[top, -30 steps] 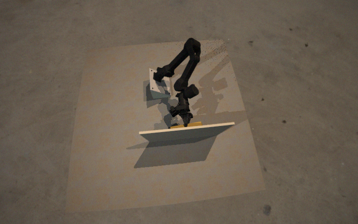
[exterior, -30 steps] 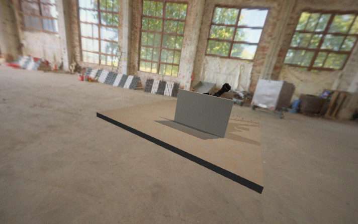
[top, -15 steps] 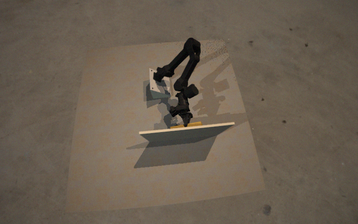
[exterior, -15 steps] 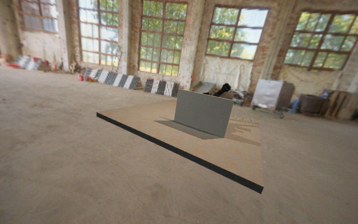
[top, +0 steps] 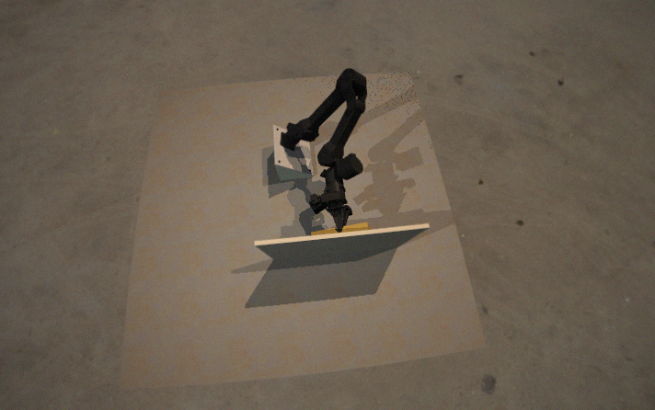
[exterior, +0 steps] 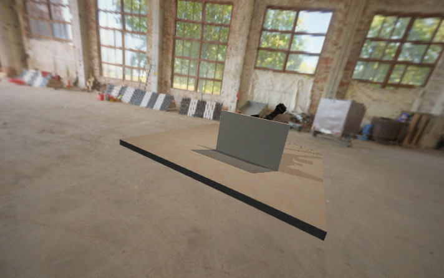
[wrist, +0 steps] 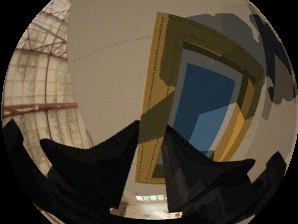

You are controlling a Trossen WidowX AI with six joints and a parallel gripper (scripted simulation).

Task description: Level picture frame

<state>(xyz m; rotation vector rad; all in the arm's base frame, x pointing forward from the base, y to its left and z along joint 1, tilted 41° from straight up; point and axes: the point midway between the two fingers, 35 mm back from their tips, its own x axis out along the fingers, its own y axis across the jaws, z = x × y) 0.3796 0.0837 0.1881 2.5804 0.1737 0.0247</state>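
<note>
Right now my gripper tip is 5 cm above the picture frame and 1 cm to the right of it. From my gripper tip the other things lie so: wall panel: 7 cm below, 2 cm ahead.
</note>
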